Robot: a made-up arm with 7 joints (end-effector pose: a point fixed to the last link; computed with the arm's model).
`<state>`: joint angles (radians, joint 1 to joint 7).
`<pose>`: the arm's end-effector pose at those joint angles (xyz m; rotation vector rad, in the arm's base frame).
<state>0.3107 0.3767 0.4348 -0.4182 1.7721 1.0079 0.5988</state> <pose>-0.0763 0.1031 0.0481 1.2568 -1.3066 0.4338</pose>
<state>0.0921 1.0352 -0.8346 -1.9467 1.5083 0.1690 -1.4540</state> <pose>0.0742 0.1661 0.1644 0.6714 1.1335 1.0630</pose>
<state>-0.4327 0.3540 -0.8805 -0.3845 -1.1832 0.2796 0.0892</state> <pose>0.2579 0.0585 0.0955 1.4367 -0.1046 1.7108</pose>
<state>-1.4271 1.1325 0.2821 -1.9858 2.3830 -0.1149 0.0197</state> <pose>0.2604 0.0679 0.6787 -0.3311 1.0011 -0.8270</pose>
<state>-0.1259 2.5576 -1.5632 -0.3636 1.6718 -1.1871 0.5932</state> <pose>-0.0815 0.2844 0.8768 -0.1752 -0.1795 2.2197</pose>
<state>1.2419 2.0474 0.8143 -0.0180 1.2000 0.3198 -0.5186</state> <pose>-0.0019 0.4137 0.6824 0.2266 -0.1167 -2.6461</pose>
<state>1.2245 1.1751 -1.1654 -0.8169 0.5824 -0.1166 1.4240</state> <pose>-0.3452 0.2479 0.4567 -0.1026 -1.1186 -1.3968</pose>
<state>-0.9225 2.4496 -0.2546 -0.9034 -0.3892 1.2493 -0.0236</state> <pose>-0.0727 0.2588 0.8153 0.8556 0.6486 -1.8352</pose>
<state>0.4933 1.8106 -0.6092 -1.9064 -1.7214 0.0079 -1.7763</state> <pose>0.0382 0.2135 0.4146 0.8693 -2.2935 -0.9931</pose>
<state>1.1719 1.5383 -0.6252 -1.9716 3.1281 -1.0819 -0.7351</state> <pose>-0.1752 0.1656 0.3948 0.7232 -1.0375 -1.8495</pose>
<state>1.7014 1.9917 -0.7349 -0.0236 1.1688 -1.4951 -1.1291</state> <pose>0.0904 0.4038 0.7442 2.0834 -0.4792 0.7879</pose>
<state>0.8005 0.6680 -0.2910 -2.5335 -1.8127 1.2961 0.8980</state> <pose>-0.0590 0.0345 0.3142 -0.8415 0.0982 2.4432</pose>
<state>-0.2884 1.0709 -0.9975 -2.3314 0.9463 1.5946 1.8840</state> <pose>0.1548 0.0562 0.2700 0.0315 -1.8452 -1.4581</pose>
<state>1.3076 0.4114 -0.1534 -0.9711 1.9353 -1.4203 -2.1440</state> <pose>-0.4118 -0.0378 0.3007 -1.0990 0.0351 -2.0407</pose>
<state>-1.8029 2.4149 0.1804 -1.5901 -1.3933 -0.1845 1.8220</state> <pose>-0.1598 0.1940 0.7072 -1.2223 -1.3330 1.3454</pose>
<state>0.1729 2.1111 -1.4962 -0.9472 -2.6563 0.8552 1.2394</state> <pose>-0.0204 0.4043 0.5926 2.0504 -0.7731 0.3577</pose>
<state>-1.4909 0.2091 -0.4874 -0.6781 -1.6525 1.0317 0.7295</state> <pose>0.4650 -0.1764 0.4905 -0.9569 -0.3632 2.0533</pose>
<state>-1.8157 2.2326 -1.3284 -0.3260 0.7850 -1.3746 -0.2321</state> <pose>-0.1056 0.4582 0.6059 -0.7558 -1.1985 1.8834</pose>
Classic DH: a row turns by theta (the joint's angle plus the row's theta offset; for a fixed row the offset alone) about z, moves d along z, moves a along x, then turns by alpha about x. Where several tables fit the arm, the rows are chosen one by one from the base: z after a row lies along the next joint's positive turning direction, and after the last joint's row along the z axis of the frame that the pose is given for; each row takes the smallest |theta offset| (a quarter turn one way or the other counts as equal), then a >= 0, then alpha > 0; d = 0 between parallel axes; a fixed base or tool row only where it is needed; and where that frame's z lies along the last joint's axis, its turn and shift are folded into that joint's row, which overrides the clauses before.
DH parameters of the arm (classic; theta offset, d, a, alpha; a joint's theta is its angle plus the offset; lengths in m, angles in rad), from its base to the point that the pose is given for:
base (fixed): 0 0.5123 0.0248 -1.2217
joint 1: -1.5708 -0.0421 0.0007 -1.5708
joint 2: 1.2217 -0.0148 0.0081 1.5708
joint 3: 1.5708 -0.3237 0.01 -1.5708
joint 4: 0 -0.0275 -0.0182 1.5708
joint 5: 0 -0.1708 -0.0197 -1.5708
joint 6: 0 0.0373 0.0101 1.5708
joint 7: -0.0847 0.0062 -0.0287 -1.7876
tool (fixed): -2.7166 -0.0084 0 0

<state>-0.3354 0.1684 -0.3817 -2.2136 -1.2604 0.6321 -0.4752</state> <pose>0.1923 -0.0584 0.3194 -0.4355 -0.3886 2.0814</pose>
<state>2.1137 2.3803 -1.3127 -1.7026 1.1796 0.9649 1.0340</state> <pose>0.0082 0.3155 0.6428 -1.1621 0.6796 -0.7508</pose>
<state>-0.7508 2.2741 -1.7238 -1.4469 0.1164 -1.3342 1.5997</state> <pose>-0.0091 0.3694 0.5911 0.2739 2.3367 1.1764</pose>
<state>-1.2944 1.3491 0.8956 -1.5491 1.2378 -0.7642 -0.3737</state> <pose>0.1842 0.2949 0.7279 -1.8092 -0.7734 -0.3969</pose>
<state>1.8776 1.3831 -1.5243 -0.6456 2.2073 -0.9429 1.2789</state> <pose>-0.2682 0.2257 0.7601 0.6196 -0.5199 -2.0507</pose>
